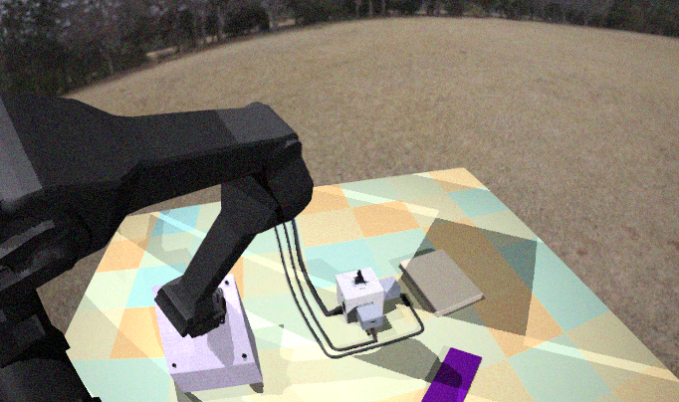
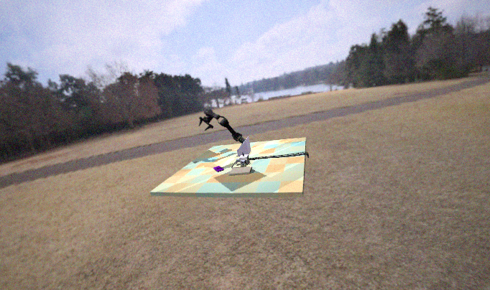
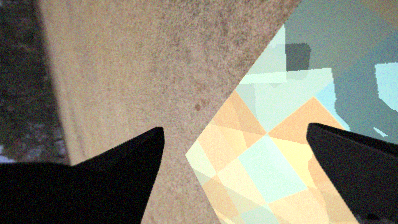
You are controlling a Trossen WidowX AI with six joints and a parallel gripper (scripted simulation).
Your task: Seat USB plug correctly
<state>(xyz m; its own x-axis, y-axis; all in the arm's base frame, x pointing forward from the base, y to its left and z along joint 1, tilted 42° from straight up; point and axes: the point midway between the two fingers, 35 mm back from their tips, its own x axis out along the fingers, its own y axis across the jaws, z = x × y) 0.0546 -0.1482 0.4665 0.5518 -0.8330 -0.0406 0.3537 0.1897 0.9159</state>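
My gripper tip is 180 mm short of the dark USB plug, 530 mm to the right of it and 280 mm above it. Round my gripper tip: pale flat pad 380 mm ahead, 560 mm to the left, 360 mm below; then purple slab 310 mm ahead, 290 mm to the left, 360 mm below.
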